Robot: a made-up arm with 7 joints.
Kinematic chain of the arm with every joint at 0, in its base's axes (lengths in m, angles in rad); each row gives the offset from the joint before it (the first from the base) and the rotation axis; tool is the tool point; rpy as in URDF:
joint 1: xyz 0 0 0 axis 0.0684 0.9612 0.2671
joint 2: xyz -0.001 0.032 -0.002 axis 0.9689 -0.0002 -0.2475
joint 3: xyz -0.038 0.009 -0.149 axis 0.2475 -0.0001 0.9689
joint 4: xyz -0.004 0 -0.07 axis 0.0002 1 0
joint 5: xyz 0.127 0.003 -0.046 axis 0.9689 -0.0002 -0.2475
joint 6: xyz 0.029 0 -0.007 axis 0.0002 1 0
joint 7: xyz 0.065 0 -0.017 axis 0.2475 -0.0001 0.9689
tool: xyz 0 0 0 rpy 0 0.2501 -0.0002
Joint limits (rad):
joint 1: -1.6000..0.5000
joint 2: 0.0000..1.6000
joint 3: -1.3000..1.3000
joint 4: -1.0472..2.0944
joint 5: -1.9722..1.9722
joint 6: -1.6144..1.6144
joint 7: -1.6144..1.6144
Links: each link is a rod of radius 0.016 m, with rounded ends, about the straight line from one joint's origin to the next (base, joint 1, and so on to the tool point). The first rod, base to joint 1, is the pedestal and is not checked.
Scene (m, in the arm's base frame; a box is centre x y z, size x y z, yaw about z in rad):
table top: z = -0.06
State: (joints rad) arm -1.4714 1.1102 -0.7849 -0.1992 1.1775 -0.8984 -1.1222
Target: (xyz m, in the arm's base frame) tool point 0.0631 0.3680 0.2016
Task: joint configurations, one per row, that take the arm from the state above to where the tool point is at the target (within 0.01 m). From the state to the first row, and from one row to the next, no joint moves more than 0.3 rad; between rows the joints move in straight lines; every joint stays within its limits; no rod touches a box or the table.
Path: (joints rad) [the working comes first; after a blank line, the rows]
Joints at the target: -1.4990 1.3097 1.1567 0.4378 1.1545 -0.3105 -1.1222
Straight joint move there: clear.

1: -1.4753 1.1387 -0.5075 -0.1082 1.1742 -0.8144 -1.1222
2: -1.4793 1.1672 -0.2302 -0.0172 1.1709 -0.7304 -1.1222
3: -1.4832 1.1957 0.0472 0.0738 1.1676 -0.6465 -1.1222
4: -1.4872 1.2242 0.3246 0.1648 1.1643 -0.5625 -1.1222
5: -1.4911 1.2527 0.6020 0.2558 1.1611 -0.4785 -1.1222
6: -1.4950 1.2812 0.8793 0.3468 1.1578 -0.3945 -1.1222
7: -1.4990 1.3097 1.1567 0.4378 1.1545 -0.3105 -1.1222

